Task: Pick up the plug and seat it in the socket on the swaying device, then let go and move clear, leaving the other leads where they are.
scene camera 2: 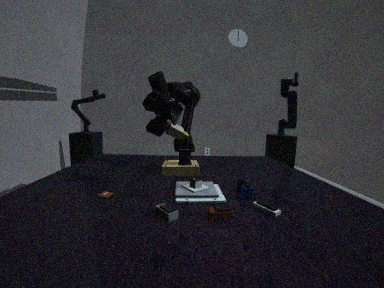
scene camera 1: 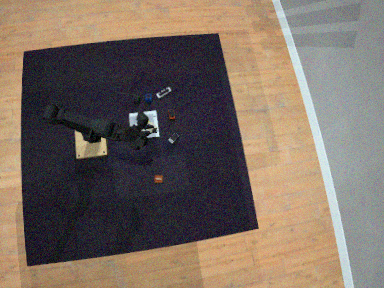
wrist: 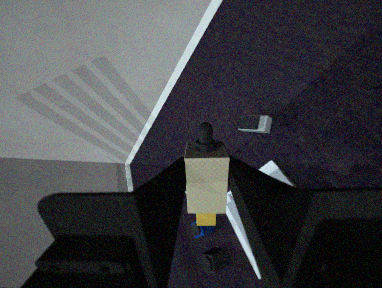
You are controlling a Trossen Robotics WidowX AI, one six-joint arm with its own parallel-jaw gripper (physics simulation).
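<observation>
The plug [scene camera 2: 176,131] [wrist: 207,185] is a cream block with a yellow tip and a dark stub at its other end. My gripper [wrist: 205,161] is shut on it, with a dark finger on each side. In scene camera 2 the plug is held tilted, well above the device, its yellow tip pointing down to the right. The device [scene camera 2: 221,196] [scene camera 1: 134,118] is a pale, flat stack with a small dark socket block [scene camera 2: 195,183] on top. In scene camera 1 the arm covers part of it. In the wrist view pale edges of the device [wrist: 241,230] show, and its socket is hidden.
Around the device lie a grey block [scene camera 1: 173,138] [scene camera 2: 167,211], an orange-red block [scene camera 1: 172,115] [scene camera 2: 220,213], a white bar [scene camera 1: 163,92] [scene camera 2: 267,208], a blue block [scene camera 1: 148,98] [scene camera 2: 245,191] and a black block [scene camera 1: 137,99]. A flat orange piece [scene camera 1: 158,178] [scene camera 2: 106,194] lies apart.
</observation>
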